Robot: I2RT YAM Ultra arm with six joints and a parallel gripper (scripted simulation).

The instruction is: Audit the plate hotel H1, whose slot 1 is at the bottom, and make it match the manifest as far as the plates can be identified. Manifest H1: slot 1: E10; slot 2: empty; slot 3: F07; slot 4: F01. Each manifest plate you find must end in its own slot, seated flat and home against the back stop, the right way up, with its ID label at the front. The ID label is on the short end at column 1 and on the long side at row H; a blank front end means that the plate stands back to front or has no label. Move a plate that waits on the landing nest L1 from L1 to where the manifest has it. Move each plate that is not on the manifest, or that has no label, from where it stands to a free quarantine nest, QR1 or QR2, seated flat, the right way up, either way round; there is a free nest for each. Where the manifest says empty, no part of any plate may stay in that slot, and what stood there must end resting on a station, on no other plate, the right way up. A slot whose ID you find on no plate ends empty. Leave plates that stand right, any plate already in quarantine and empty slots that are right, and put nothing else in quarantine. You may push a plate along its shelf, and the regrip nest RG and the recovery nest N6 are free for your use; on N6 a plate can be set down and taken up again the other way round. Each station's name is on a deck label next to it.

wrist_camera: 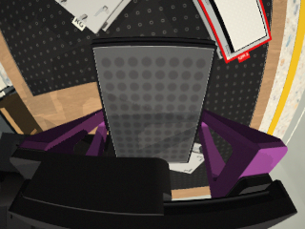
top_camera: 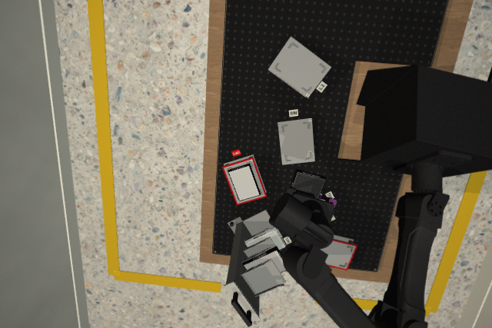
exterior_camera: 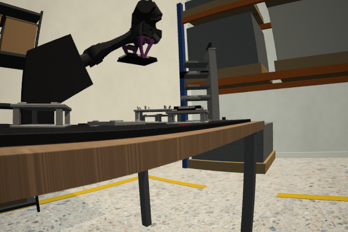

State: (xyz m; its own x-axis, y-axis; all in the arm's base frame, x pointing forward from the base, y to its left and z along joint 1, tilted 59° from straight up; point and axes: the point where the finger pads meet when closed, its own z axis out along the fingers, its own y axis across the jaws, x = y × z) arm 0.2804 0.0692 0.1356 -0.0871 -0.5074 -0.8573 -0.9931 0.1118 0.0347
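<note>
Right now the recovery nest N6 is 1 cm ahead of my hand, 9 cm to the right of it and 24 cm below it. From my hand the other things lie so: regrip nest RG: 8 cm behind, 16 cm to the left, 19 cm below; then white well plate: 6 cm ahead, 28 cm to the left, 14 cm below; then quarantine nest QR1: 17 cm ahead, 9 cm to the left, 21 cm below.
</note>
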